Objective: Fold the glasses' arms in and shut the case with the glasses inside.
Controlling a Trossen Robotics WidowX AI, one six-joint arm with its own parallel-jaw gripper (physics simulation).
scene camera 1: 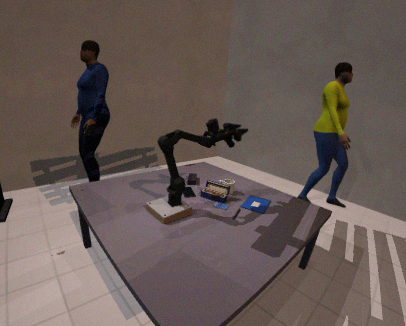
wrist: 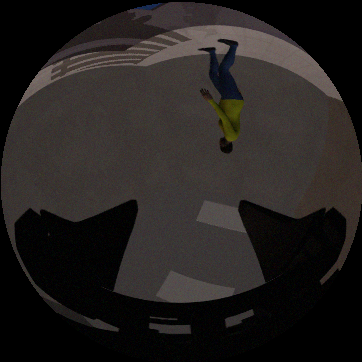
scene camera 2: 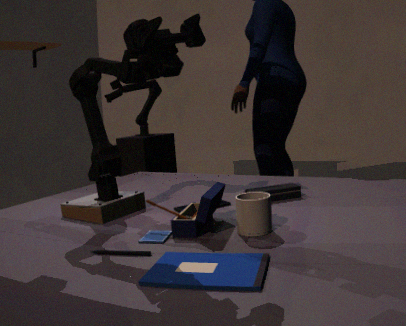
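The dark blue glasses case stands open on the table, its lid tilted up on the side towards the mug. The brown glasses are at the open case. In scene camera 2 one thin arm sticks out past the case wall, slanting up towards the robot's base. The rest of the glasses is largely hidden there, and the other arm's position is unclear. My gripper is open and empty, high above the table and well away from the case. The case does not show in the wrist view.
A mug stands close beside the lid. A light blue cloth, a dark pen and a blue notebook lie nearby. A dark box lies farther back. Two people are beyond the table.
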